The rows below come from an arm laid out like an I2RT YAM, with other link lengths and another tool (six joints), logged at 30 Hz.
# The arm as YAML. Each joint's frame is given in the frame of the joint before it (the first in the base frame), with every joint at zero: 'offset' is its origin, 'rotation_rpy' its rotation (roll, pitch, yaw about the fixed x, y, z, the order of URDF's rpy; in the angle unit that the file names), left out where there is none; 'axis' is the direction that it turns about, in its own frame. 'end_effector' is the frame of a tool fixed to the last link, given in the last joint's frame.
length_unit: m
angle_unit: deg
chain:
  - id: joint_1
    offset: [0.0, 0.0, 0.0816]
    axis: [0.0, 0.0, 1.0]
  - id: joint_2
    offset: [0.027, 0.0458, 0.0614]
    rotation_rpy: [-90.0, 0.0, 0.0]
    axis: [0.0, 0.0, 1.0]
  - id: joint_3
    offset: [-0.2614, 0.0, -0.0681]
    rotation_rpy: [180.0, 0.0, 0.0]
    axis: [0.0, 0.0, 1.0]
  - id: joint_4
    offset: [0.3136, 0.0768, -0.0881]
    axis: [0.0, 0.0, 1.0]
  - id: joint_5
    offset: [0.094, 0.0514, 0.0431]
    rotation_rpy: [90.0, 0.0, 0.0]
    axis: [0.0, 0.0, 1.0]
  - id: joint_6
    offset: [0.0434, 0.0, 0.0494]
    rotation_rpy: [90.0, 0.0, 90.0]
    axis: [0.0, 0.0, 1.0]
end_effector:
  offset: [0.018, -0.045, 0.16]
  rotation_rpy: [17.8, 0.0, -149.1]
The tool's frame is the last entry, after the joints.
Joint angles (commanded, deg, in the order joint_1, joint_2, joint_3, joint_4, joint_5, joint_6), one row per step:
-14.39 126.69 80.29 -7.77 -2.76 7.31
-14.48 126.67 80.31 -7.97 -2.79 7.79
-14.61 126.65 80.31 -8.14 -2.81 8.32
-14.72 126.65 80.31 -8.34 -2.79 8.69
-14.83 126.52 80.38 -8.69 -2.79 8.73
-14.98 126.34 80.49 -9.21 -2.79 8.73
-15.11 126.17 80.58 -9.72 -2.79 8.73
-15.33 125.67 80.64 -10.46 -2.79 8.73
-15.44 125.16 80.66 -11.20 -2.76 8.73
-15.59 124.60 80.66 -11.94 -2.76 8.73
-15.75 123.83 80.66 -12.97 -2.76 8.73
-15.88 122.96 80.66 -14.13 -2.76 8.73
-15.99 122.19 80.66 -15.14 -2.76 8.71
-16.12 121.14 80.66 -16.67 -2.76 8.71
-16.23 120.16 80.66 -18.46 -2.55 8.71
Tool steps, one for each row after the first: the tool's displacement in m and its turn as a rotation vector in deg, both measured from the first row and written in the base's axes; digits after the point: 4 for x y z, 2 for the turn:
-0.0010 -0.0011 -0.0005 0.34 0.10 -0.46
-0.0022 -0.0027 -0.0010 0.70 0.19 -1.01
-0.0034 -0.0040 -0.0019 0.94 0.35 -1.43
-0.0042 -0.0052 -0.0011 1.00 0.49 -1.58
-0.0052 -0.0067 -0.0001 1.06 0.71 -1.73
-0.0064 -0.0079 0.0007 1.12 0.95 -1.86
-0.0079 -0.0101 0.0041 1.17 1.13 -2.08
-0.0094 -0.0111 0.0073 1.20 1.33 -2.21
-0.0110 -0.0125 0.0108 1.25 1.51 -2.36
-0.0131 -0.0138 0.0156 1.31 1.76 -2.52
-0.0155 -0.0147 0.0211 1.39 2.04 -2.66
-0.0176 -0.0154 0.0260 1.44 2.27 -2.75
-0.0211 -0.0159 0.0321 1.56 2.73 -2.88
-0.0262 -0.0165 0.0366 1.60 3.56 -3.12

